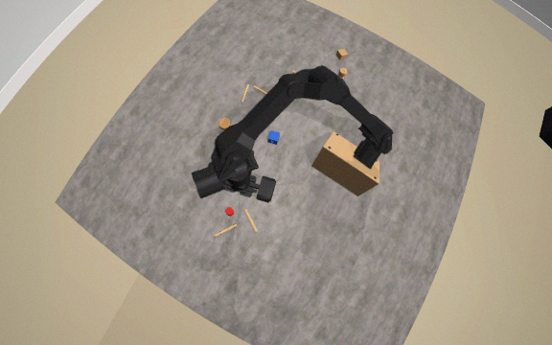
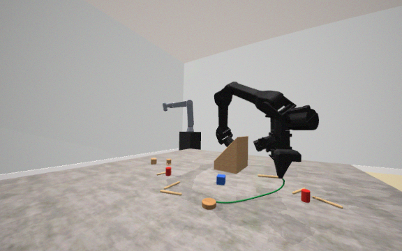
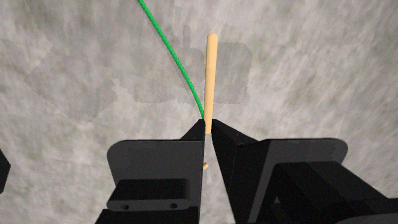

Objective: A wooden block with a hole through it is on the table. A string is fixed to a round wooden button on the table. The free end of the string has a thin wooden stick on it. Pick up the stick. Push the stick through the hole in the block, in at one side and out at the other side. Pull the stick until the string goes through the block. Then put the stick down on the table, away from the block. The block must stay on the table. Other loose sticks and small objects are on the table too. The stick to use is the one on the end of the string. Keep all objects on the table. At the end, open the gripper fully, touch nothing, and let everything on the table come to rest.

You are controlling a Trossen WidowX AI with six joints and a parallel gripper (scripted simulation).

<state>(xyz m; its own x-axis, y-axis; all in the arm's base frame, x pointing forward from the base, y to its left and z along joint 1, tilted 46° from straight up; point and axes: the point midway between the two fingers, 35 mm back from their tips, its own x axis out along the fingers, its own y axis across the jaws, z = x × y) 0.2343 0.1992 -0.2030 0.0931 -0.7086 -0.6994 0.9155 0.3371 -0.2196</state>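
Right now my gripper tip is 4 cm short of the blue block, 20 cm to the left of it and 4 cm above it. Round my gripper tip: wooden cylinder: 58 cm to the right, 4 cm below; small wooden cube: 6 cm ahead, 66 cm to the right, 4 cm below; round wooden button: 20 cm ahead, 14 cm to the right, 5 cm below.
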